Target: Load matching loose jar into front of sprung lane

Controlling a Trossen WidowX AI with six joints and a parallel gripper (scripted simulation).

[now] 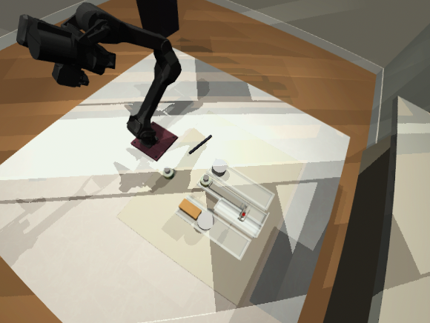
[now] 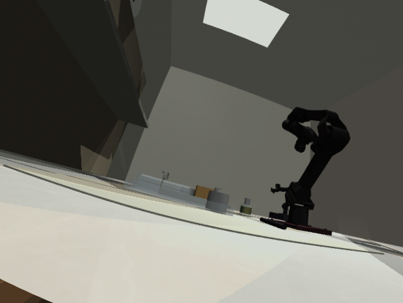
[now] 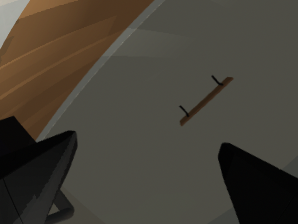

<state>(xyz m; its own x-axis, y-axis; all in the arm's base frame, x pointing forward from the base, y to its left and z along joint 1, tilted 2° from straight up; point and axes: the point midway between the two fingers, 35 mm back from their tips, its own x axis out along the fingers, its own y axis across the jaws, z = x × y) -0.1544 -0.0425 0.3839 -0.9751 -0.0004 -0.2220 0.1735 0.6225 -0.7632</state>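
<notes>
The brown box lies 52 cm ahead of my gripper tip, 35 cm below it and 11 cm to the right of it. The rest, counted from my gripper tip: red mark (69 cm ahead, 32 cm below, 3 cm to the right).
</notes>
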